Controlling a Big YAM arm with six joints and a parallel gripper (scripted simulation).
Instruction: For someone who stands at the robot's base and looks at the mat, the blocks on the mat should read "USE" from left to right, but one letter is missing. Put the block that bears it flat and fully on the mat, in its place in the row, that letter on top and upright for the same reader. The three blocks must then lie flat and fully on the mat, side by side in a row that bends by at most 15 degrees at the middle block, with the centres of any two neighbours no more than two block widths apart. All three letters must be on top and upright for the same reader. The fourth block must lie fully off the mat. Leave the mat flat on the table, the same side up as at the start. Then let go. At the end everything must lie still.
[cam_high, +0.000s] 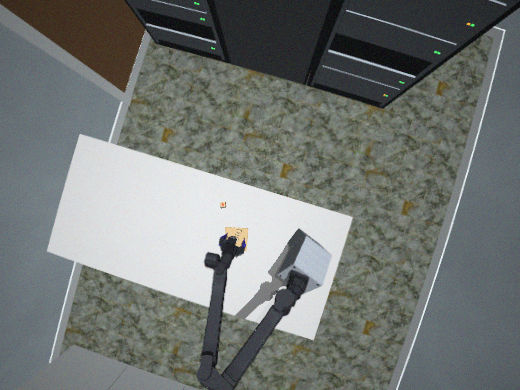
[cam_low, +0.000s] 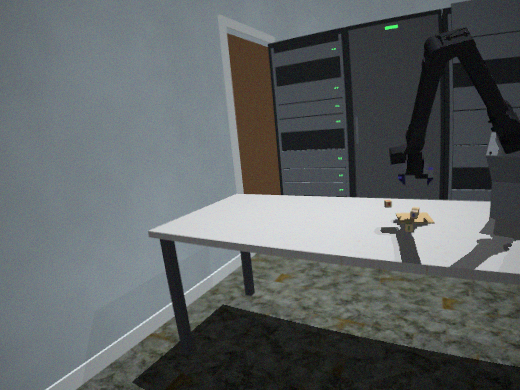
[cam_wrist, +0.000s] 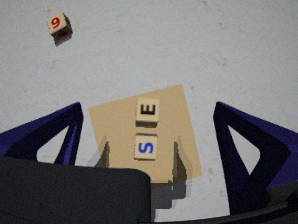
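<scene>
My gripper is now 210 mm to the right of the block, 130 mm above it and 10 mm short of it.
</scene>
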